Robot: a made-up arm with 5 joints.
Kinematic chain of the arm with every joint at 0, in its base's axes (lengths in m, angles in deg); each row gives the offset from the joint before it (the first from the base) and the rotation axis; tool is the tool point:
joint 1: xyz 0 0 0.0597 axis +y
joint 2: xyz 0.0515 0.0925 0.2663 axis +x
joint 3: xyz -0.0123 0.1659 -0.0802 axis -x
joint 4: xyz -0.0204 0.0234 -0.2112 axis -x
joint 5: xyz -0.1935 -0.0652 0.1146 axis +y
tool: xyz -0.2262 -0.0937 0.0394
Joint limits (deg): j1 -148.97..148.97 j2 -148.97..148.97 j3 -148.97..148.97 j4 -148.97..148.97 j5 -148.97..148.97
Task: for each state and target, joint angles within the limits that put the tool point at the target. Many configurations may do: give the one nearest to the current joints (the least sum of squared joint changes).
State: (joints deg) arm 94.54 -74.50 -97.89 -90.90 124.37
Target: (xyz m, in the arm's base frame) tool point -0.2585 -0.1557 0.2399
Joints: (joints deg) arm 116.06 -78.74 -93.97 -83.12 113.52
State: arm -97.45 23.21 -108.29 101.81 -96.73
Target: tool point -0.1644 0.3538 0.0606
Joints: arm -68.06 6.58 -103.67 83.09 -129.68
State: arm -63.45 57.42 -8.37 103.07 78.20
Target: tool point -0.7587 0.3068 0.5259
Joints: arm -46.36 83.67 -21.66 117.75 77.25
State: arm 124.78 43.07 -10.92 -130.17 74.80
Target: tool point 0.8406 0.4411 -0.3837
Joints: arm 126.67 105.25 -46.93 -144.05 87.21
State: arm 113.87 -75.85 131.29 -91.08 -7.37
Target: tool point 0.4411 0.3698 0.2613
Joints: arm 121.52 -83.27 138.51 -85.37 -2.58
